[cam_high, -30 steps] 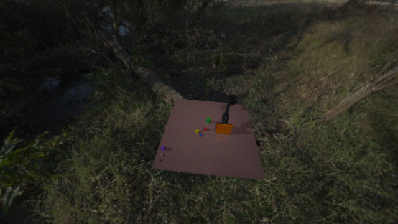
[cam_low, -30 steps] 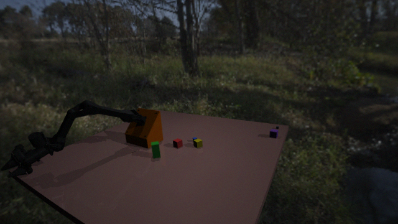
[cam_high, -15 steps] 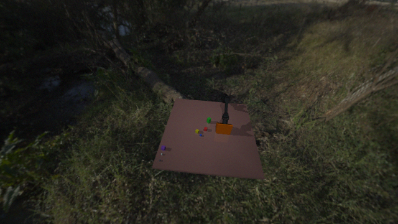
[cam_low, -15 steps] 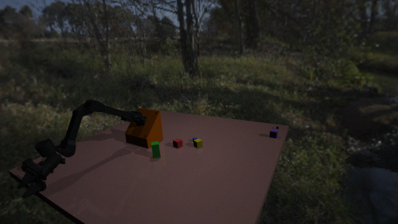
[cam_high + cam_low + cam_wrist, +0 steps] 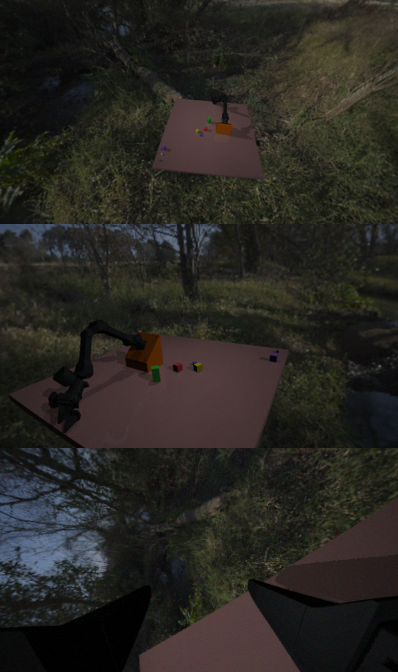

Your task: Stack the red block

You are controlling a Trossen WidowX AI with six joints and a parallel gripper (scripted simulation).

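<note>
Now: gripper tip 15 cm short of the red block, 68 cm to the right of it and 3 cm above it. Round my gripper tip: purple block (71 cm ahead, 98 cm to the left, 3 cm below); then yellow block (27 cm ahead, 71 cm to the left, 3 cm below); then small blue block (22 cm ahead, 78 cm to the left, 4 cm below).
</note>
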